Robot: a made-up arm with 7 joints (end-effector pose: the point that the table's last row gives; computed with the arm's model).
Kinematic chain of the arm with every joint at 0, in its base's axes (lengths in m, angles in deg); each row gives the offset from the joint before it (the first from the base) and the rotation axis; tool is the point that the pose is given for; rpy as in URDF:
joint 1: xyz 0 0 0.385 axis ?
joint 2: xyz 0 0 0 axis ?
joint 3: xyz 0 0 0.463 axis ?
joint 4: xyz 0.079 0 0 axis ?
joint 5: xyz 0.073 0 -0.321 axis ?
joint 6: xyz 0 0 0 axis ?
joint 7: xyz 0.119 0 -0.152 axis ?
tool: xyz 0 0 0 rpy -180 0 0
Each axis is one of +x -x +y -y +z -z.
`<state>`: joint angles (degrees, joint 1 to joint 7).
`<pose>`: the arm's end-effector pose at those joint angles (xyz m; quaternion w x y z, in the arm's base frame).
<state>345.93 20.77 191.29 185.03 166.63 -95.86 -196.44</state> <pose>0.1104 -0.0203 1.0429 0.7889 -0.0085 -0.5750 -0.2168</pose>
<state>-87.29 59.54 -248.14 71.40 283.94 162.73 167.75</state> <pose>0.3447 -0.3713 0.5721 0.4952 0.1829 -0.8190 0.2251</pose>
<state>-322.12 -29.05 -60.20 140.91 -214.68 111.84 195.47</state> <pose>-0.1895 -0.2354 1.2467 0.2751 -0.5605 0.3004 0.7211</pose>
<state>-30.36 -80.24 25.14 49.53 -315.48 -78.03 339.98</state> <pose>-0.3046 0.2410 0.8584 0.1826 -0.1816 -0.1324 0.9572</pose>
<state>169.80 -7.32 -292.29 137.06 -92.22 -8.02 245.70</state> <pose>0.0405 -0.3799 1.2202 0.2507 0.1765 0.3209 -0.8961</pose>
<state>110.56 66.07 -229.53 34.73 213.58 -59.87 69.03</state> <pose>-0.0884 0.0504 0.6326 0.3357 0.7670 -0.0563 0.5439</pose>
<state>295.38 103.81 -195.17 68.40 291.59 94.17 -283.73</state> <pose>0.4202 -0.2555 0.7236 0.5085 -0.8043 0.1684 -0.2572</pose>
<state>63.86 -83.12 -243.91 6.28 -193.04 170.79 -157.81</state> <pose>-0.3757 -0.1663 0.2569 0.6990 0.4872 -0.4788 0.2117</pose>
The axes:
joint 1: +z
joint 2: +y
joint 3: +z
joint 4: -y
joint 5: -z
joint 6: +y
joint 7: -z

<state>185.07 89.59 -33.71 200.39 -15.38 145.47 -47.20</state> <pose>-0.7513 0.0217 0.3465 0.3761 -0.2357 0.8587 0.2563</pose>
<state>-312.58 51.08 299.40 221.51 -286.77 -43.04 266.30</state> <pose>0.1237 0.3233 1.0067 0.0843 -0.1629 -0.0204 0.9828</pose>
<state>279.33 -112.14 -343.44 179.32 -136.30 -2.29 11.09</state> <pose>-0.0339 0.8961 0.1019 0.5678 -0.7990 -0.1880 -0.0621</pose>
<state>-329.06 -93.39 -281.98 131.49 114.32 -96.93 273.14</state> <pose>-0.6106 -0.1610 0.5139 0.6104 -0.1658 0.0270 -0.7741</pose>
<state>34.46 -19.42 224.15 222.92 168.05 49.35 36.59</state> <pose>-0.1442 0.1891 1.1885 0.5478 -0.5481 -0.2776 -0.5679</pose>
